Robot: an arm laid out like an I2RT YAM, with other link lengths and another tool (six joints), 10 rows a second.
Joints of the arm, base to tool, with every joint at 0 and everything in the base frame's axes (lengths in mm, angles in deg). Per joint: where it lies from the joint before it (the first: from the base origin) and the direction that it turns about. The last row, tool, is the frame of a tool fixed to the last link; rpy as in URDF.
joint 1: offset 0.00 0.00 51.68 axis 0 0 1
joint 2: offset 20.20 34.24 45.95 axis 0 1 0
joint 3: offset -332.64 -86.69 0.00 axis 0 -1 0
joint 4: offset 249.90 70.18 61.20 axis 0 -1 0
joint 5: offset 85.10 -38.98 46.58 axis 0 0 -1
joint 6: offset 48.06 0.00 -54.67 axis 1 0 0
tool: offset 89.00 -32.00 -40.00 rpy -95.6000 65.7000 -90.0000
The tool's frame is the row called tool.
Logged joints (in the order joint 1, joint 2, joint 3, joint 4, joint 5, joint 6), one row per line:
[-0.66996 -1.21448 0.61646 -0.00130 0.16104 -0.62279]
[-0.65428 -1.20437 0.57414 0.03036 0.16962 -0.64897]
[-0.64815 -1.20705 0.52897 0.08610 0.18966 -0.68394]
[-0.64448 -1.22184 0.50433 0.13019 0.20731 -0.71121]
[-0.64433 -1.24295 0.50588 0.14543 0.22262 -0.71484]
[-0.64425 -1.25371 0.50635 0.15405 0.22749 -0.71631]
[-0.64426 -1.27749 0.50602 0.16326 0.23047 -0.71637]
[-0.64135 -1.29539 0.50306 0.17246 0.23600 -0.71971]
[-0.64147 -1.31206 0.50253 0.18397 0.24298 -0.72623]
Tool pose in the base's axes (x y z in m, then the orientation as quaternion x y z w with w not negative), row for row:
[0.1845 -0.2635 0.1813 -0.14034 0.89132 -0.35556 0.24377]
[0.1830 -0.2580 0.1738 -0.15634 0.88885 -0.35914 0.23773]
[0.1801 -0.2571 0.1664 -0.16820 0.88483 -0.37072 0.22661]
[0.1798 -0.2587 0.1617 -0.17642 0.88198 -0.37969 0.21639]
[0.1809 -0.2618 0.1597 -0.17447 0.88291 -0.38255 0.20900]
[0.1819 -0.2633 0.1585 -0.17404 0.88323 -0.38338 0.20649]
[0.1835 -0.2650 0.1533 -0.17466 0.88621 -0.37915 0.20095]
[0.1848 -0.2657 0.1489 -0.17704 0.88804 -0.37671 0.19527]
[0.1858 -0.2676 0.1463 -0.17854 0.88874 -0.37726 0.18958]
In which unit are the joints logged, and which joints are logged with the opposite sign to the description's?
The joints are logged in radians. Opposite sign: joint 2.
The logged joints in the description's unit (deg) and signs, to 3 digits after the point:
[-38.386 69.585 35.321 -0.074 9.227 -35.683]
[-37.487 69.005 32.896 1.739 9.719 -37.183]
[-37.136 69.159 30.308 4.933 10.867 -39.187]
[-36.926 70.006 28.896 7.459 11.878 -40.749]
[-36.917 71.216 28.985 8.333 12.755 -40.957]
[-36.913 71.832 29.012 8.826 13.034 -41.042]
[-36.913 73.195 28.993 9.354 13.205 -41.045]
[-36.747 74.220 28.823 9.881 13.522 -41.236]
[-36.754 75.176 28.793 10.541 13.922 -41.610]

